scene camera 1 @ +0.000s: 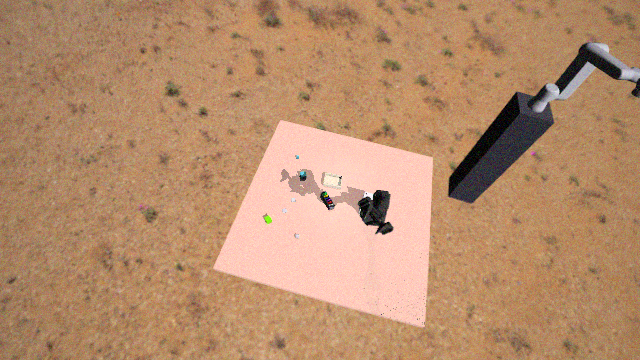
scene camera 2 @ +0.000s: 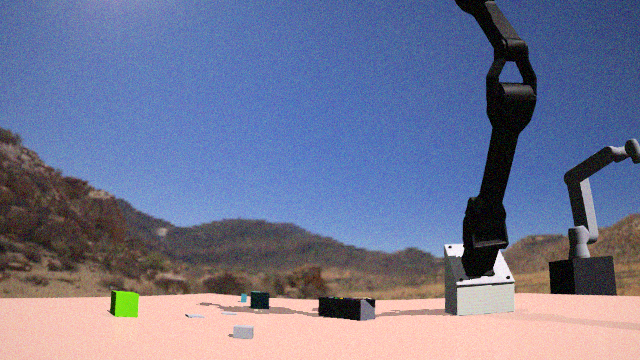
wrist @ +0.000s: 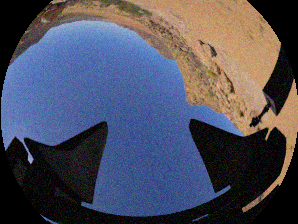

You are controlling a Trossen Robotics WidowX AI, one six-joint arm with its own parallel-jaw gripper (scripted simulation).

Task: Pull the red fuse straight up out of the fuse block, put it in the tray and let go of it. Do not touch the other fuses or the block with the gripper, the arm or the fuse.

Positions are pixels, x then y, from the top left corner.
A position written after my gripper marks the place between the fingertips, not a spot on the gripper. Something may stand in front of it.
Labels:
my gripper: scene camera 1 369,226; wrist 149,125; not seen in scene camera 2 (out of frame)

